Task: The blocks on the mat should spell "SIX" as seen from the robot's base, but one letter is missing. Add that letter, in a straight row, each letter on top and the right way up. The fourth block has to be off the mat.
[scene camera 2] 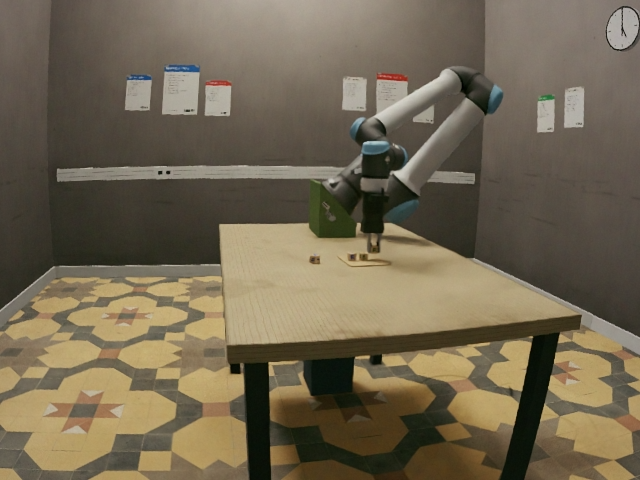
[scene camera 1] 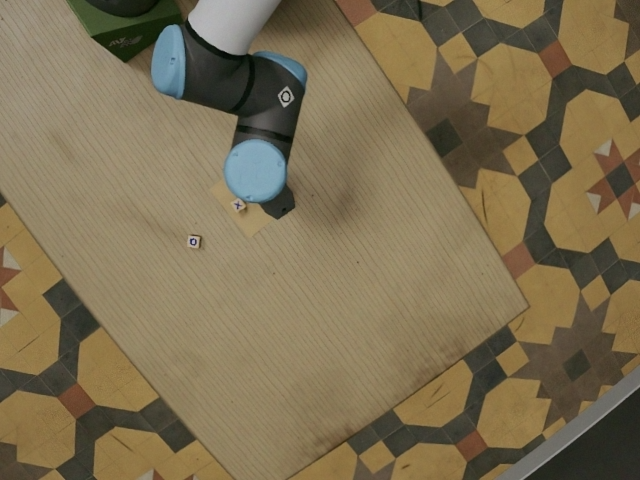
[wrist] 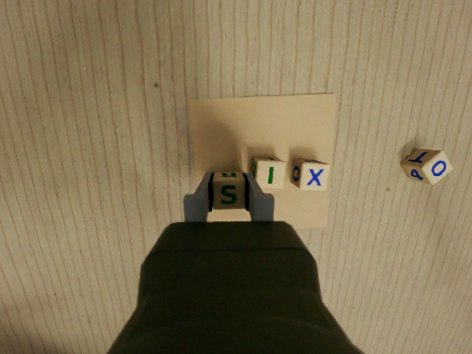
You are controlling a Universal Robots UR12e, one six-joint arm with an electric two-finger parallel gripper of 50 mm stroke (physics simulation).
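Note:
My gripper point(wrist: 228, 184) point(scene camera 2: 373, 248) is shut on the S block point(wrist: 228, 195) point(scene camera 2: 373, 249), with the green S on top and upright in the wrist view. It holds the block a little above the left part of the mat point(wrist: 295, 120) point(scene camera 1: 251, 227) point(scene camera 2: 361, 264). The I block point(wrist: 270, 174) point(scene camera 2: 363, 256) stands on the mat to the right of the held block in the wrist view. The X block point(wrist: 313, 176) point(scene camera 1: 238, 205) point(scene camera 2: 352, 256) stands right of the I, with a small gap. The arm hides the I and S blocks in scene camera 1.
The O block point(wrist: 435, 167) point(scene camera 1: 193, 241) point(scene camera 2: 314, 259) lies on the table point(scene camera 1: 310, 335) point(scene camera 2: 403, 304), off the mat and turned at an angle, to the right in the wrist view. The green robot base point(scene camera 1: 124, 41) point(scene camera 2: 333, 219) stands at the table's far end.

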